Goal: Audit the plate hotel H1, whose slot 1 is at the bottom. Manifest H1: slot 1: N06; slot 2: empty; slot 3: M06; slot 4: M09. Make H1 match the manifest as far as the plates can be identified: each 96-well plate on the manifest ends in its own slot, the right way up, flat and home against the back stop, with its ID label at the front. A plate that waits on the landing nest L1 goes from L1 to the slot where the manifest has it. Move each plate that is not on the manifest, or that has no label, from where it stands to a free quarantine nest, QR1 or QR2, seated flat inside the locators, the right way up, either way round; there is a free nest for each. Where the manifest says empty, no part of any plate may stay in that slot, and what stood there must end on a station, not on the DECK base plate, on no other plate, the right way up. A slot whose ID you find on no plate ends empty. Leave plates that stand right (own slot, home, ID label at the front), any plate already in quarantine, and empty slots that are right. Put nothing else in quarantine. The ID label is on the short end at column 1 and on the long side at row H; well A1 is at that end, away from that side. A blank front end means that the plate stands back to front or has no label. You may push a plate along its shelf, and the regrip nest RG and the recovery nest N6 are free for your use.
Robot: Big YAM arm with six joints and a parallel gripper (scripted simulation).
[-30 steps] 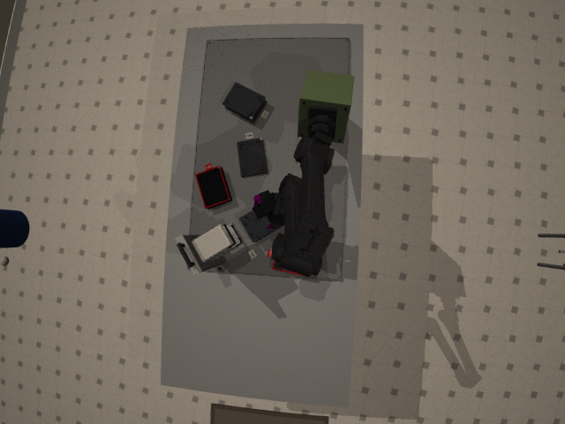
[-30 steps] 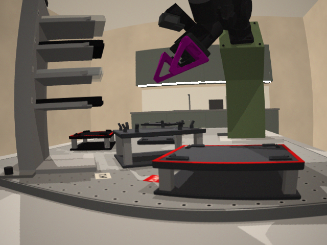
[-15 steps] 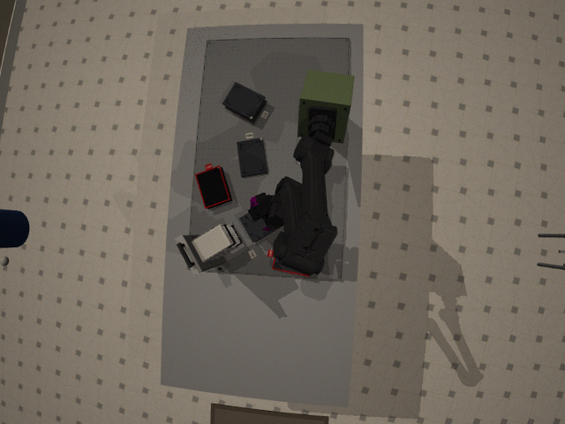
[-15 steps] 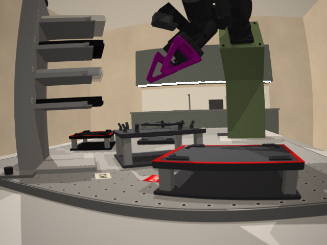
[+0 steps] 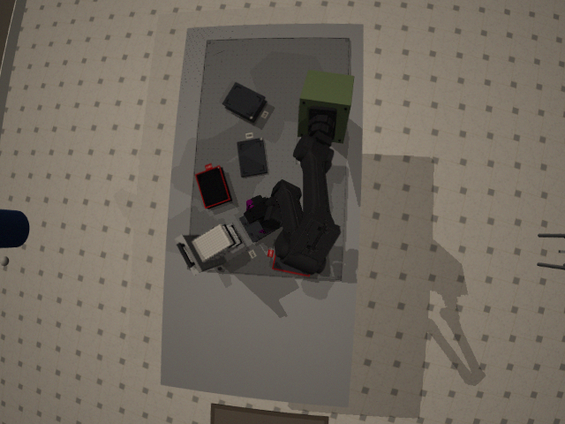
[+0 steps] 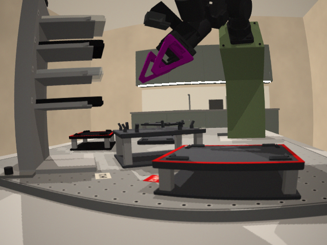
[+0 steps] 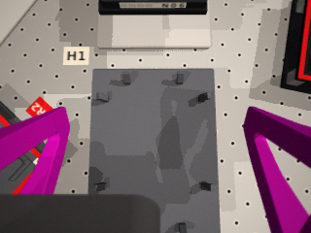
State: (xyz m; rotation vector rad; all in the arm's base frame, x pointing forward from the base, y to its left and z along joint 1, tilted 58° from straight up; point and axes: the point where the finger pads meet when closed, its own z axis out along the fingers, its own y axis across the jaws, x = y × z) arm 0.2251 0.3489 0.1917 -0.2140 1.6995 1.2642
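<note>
The clear 96-well plate lies 12 cm ahead of my hand and 10 cm to the left of it. From my hand the other things lie so: white well plate 12 cm ahead, 11 cm above, 10 cm to the left; regrip nest RG 12 cm below, 1 cm behind; A1 mark 11 cm below, 10 cm behind, 1 cm to the right.
</note>
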